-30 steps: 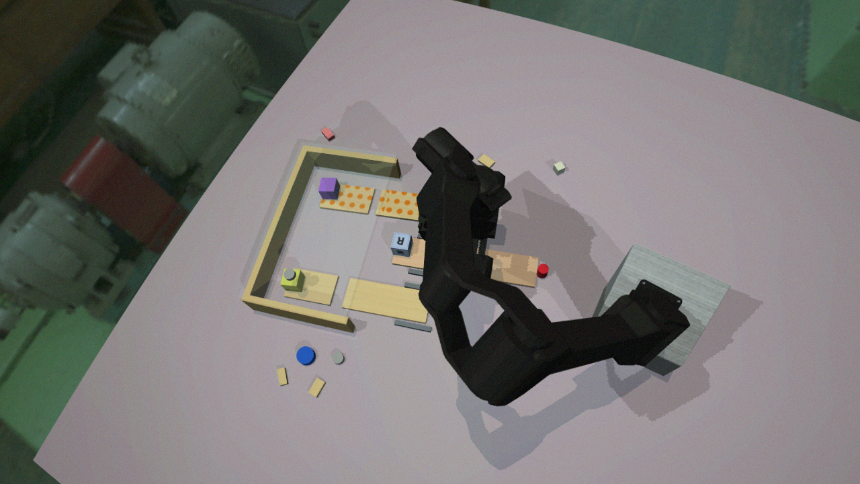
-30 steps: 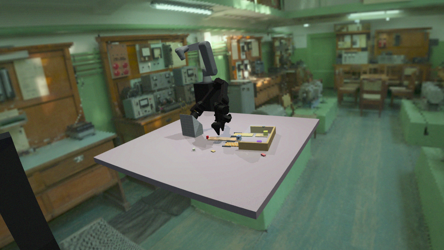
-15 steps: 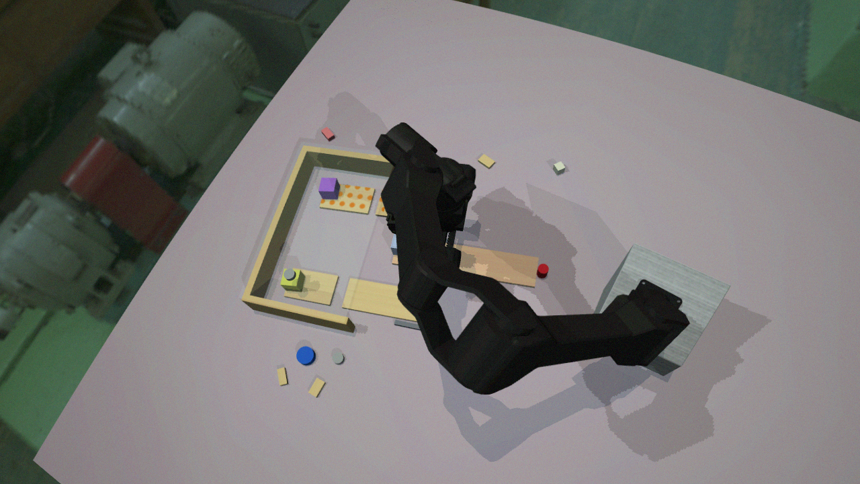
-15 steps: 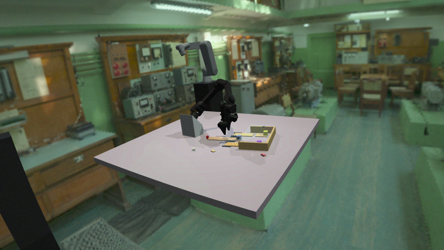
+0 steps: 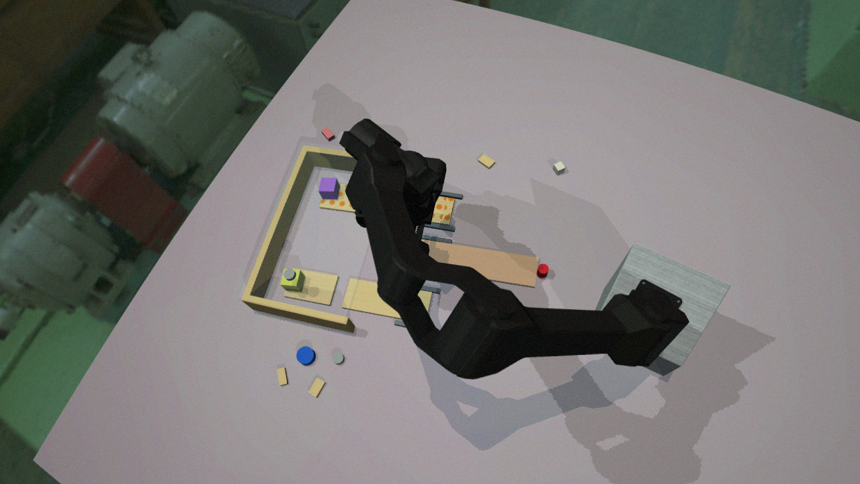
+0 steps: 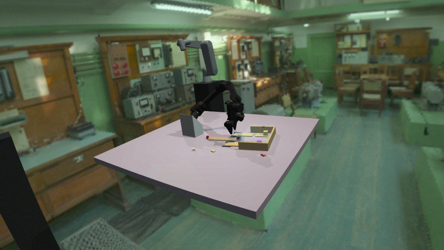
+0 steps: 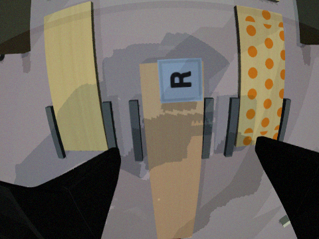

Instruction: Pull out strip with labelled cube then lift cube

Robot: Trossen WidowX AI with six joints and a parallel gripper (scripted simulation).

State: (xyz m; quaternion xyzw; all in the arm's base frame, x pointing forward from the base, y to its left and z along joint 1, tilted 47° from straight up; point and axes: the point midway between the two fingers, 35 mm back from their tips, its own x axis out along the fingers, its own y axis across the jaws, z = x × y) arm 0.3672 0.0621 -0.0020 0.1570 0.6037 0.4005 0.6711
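My gripper tip is now 7 cm past the one-piece strip, 6 cm above it and 2 cm to the left of it. From my gripper tip the other things lie so: blue disc 26 cm to the left, 7 cm ahead, 6 cm below; then red knob 20 cm behind, 6 cm to the right, 5 cm below; then white cube 27 cm to the right, 14 cm behind, 5 cm below.
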